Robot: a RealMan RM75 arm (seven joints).
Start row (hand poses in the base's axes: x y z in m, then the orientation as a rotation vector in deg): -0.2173 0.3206 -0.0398 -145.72 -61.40 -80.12
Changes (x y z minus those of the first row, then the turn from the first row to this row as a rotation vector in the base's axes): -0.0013 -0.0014 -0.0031 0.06 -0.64 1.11; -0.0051 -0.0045 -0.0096 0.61 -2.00 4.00; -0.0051 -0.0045 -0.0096 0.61 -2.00 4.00; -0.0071 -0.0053 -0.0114 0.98 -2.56 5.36; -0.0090 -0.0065 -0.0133 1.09 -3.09 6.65; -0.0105 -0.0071 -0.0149 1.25 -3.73 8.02; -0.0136 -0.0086 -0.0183 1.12 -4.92 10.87; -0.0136 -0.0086 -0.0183 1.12 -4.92 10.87; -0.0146 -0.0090 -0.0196 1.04 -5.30 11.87; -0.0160 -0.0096 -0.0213 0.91 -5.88 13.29; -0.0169 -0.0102 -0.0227 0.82 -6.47 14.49; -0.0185 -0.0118 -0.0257 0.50 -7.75 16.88; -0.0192 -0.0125 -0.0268 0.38 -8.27 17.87; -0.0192 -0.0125 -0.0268 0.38 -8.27 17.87; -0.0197 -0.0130 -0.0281 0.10 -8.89 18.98; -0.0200 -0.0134 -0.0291 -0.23 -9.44 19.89; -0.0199 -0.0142 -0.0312 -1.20 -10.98 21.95; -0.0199 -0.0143 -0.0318 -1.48 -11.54 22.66
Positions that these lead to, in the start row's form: -0.2186 0.3192 -0.0429 -144.41 -62.68 -80.78; -0.2224 0.3161 -0.0494 -140.81 -65.51 -82.06; -0.2224 0.3161 -0.0494 -140.81 -65.51 -82.06; -0.2244 0.3153 -0.0512 -139.06 -66.69 -82.55; -0.2263 0.3141 -0.0531 -137.55 -68.03 -82.95; -0.2278 0.3135 -0.0547 -135.87 -69.41 -83.48; -0.2309 0.3120 -0.0581 -132.69 -72.65 -84.26; -0.2309 0.3120 -0.0581 -132.69 -72.65 -84.26; -0.2319 0.3116 -0.0594 -131.60 -73.80 -84.46; -0.2333 0.3110 -0.0611 -130.02 -75.43 -84.78; -0.2342 0.3104 -0.0625 -128.61 -76.80 -85.18; -0.2358 0.3088 -0.0655 -125.79 -79.63 -86.07; -0.2365 0.3081 -0.0666 -124.61 -80.77 -86.41; -0.2365 0.3081 -0.0666 -124.61 -80.77 -86.41; -0.2370 0.3076 -0.0679 -123.33 -82.19 -86.80; -0.2373 0.3072 -0.0689 -122.30 -83.46 -87.16; -0.2372 0.3064 -0.0710 -119.88 -86.58 -88.30; -0.2372 0.3063 -0.0716 -118.98 -87.59 -88.73
